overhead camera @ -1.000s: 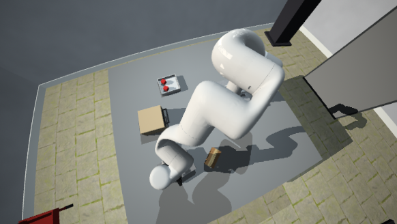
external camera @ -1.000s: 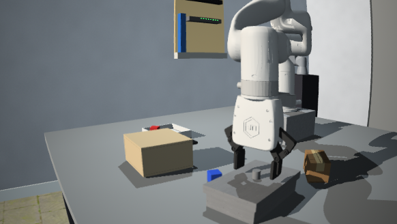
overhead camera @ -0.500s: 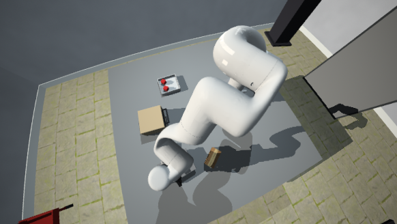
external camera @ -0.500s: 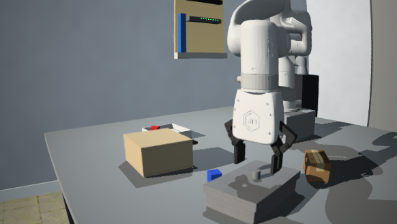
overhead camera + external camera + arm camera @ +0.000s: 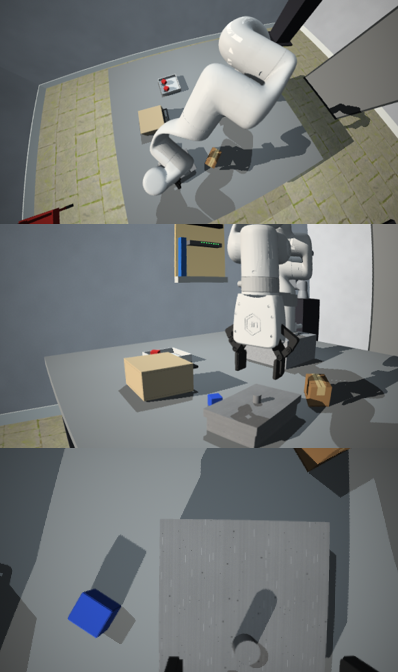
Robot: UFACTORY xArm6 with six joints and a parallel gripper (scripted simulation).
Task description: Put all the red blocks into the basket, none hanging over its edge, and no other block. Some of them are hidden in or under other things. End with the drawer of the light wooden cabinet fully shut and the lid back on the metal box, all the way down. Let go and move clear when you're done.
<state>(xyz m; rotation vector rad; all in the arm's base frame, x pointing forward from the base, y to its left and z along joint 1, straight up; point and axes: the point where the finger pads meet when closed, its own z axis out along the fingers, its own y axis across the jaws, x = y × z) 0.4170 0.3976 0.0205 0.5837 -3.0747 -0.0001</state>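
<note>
The cardboard box lies 220 mm behind my hand, 20 mm to the right of it and 90 mm below it. Also, from my hand: blue block: 30 mm ahead, 130 mm to the right, 110 mm below; then knobbed lid: 80 mm below; then green block: 230 mm behind, 40 mm to the right, 110 mm below.
</note>
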